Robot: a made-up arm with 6 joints. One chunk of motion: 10 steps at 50 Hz.
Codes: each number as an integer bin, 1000 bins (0 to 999) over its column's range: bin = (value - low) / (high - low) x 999, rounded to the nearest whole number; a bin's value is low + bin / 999 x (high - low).
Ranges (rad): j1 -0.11..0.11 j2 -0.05..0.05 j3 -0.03..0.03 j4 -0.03..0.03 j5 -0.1..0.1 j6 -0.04..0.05
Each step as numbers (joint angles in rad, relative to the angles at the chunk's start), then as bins.
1 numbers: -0.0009 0.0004 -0.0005 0.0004 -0.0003 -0.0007
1 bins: 495 503 491 506 498 436
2 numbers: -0.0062 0.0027 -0.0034 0.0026 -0.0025 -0.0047
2 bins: 471 526 443 543 487 392
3 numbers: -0.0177 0.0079 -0.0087 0.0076 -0.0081 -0.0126
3 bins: 419 578 355 626 459 304
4 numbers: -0.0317 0.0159 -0.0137 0.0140 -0.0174 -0.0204
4 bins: 356 658 271 733 413 218
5 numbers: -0.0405 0.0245 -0.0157 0.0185 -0.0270 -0.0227
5 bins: 316 744 238 808 365 192
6 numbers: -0.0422 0.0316 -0.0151 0.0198 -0.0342 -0.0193
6 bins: 308 815 248 829 329 230
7 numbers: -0.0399 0.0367 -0.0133 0.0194 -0.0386 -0.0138
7 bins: 318 866 278 823 307 291
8 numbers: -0.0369 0.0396 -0.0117 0.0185 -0.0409 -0.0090
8 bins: 332 895 305 808 295 344
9 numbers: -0.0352 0.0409 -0.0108 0.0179 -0.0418 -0.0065
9 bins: 340 908 320 798 291 372
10 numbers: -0.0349 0.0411 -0.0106 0.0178 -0.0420 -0.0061
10 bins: 341 910 323 796 290 376
